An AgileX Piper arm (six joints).
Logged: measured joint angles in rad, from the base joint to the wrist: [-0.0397, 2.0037, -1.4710, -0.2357, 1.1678, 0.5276]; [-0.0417, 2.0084, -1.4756, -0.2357, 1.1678, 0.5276]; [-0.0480, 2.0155, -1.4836, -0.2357, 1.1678, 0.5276]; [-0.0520, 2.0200, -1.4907, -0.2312, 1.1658, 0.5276]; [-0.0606, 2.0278, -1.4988, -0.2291, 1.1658, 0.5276]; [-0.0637, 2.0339, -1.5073, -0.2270, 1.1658, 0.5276]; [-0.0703, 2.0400, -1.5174, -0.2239, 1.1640, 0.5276]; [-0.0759, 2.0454, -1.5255, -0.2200, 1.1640, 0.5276]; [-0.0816, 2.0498, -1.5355, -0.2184, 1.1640, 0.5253]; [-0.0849, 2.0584, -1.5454, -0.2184, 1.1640, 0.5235]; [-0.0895, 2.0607, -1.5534, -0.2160, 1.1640, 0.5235]
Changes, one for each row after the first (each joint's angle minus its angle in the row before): [-0.0020, 0.0047, -0.0046, 0.0000, 0.0000, 0.0000]; [-0.0063, 0.0071, -0.0080, 0.0000, 0.0000, 0.0000]; [-0.0040, 0.0045, -0.0071, 0.0045, -0.0020, 0.0000]; [-0.0086, 0.0078, -0.0081, 0.0021, 0.0000, 0.0000]; [-0.0031, 0.0061, -0.0085, 0.0021, 0.0000, 0.0000]; [-0.0066, 0.0061, -0.0101, 0.0031, -0.0018, 0.0000]; [-0.0056, 0.0054, -0.0081, 0.0039, 0.0000, 0.0000]; [-0.0057, 0.0044, -0.0100, 0.0016, 0.0000, -0.0023]; [-0.0033, 0.0086, -0.0099, 0.0000, 0.0000, -0.0018]; [-0.0046, 0.0023, -0.0080, 0.0024, 0.0000, 0.0000]
